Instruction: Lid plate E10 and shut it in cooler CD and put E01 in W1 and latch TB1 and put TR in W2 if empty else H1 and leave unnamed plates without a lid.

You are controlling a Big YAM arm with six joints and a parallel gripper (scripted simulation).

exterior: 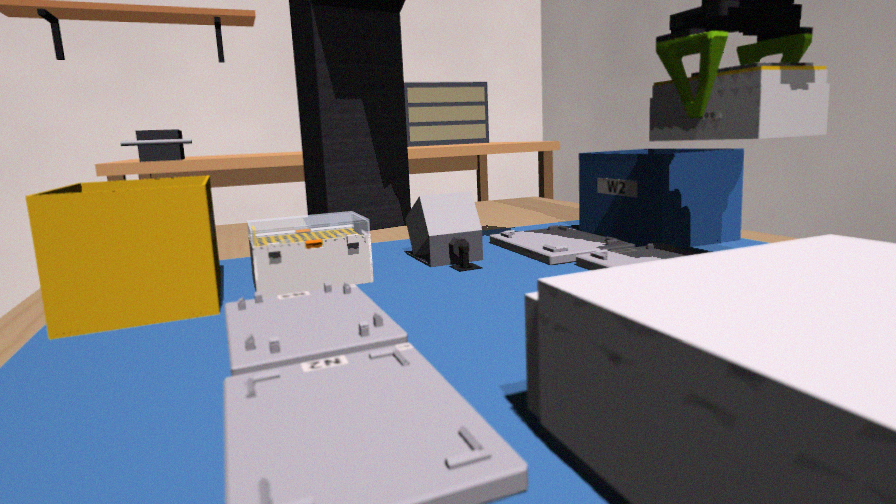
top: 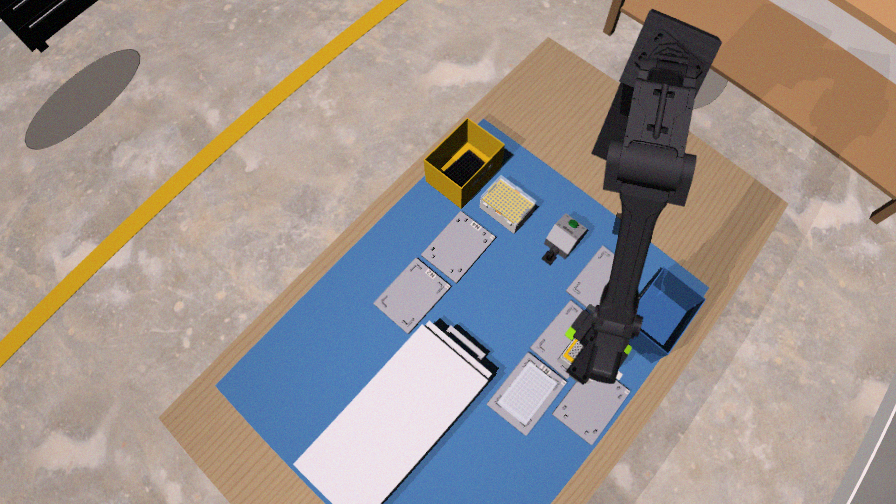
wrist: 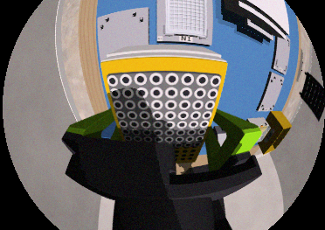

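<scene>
The nest H1 lies 40 mm ahead of my hand, 110 mm to the left of it and 160 mm below it. The rest, counted from my hand: tip rack TR: 10 mm to the right, 10 mm above; lid park LP: 180 mm behind, 110 mm to the right, 160 mm below; blue bin W2: 220 mm behind, 40 mm to the left, 130 mm below.
</scene>
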